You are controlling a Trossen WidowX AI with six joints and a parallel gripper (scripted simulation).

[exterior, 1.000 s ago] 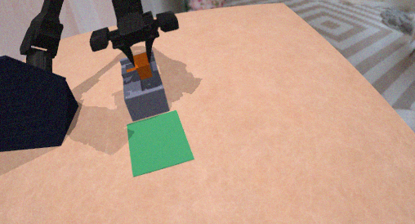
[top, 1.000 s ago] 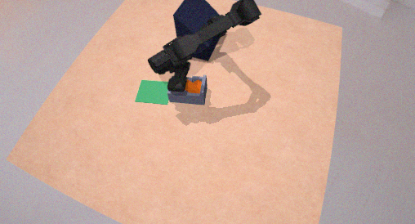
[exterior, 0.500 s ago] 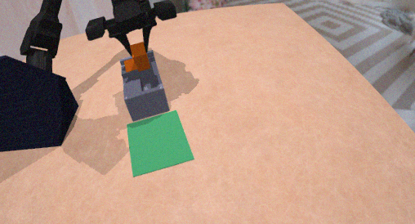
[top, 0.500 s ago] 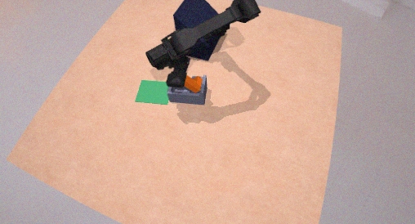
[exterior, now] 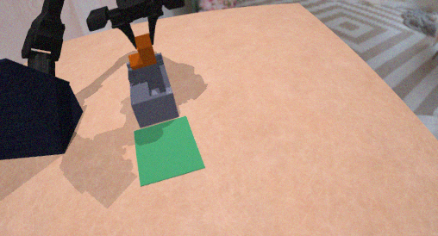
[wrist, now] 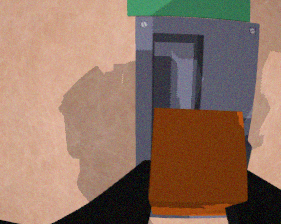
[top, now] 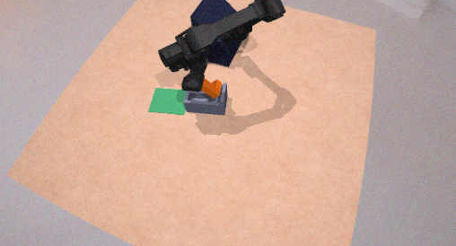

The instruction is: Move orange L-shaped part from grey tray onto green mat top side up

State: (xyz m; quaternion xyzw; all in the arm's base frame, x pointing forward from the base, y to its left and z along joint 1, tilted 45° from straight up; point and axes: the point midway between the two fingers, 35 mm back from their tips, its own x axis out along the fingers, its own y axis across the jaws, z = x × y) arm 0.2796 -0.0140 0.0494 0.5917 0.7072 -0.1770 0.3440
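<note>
Right now my gripper tip is 3 cm short of the green mat, 14 cm to the left of it and 17 cm above it. The rest, counted from my gripper tip: orange L-shaped part: 2 cm behind, 2 cm to the left, 3 cm below.
</note>
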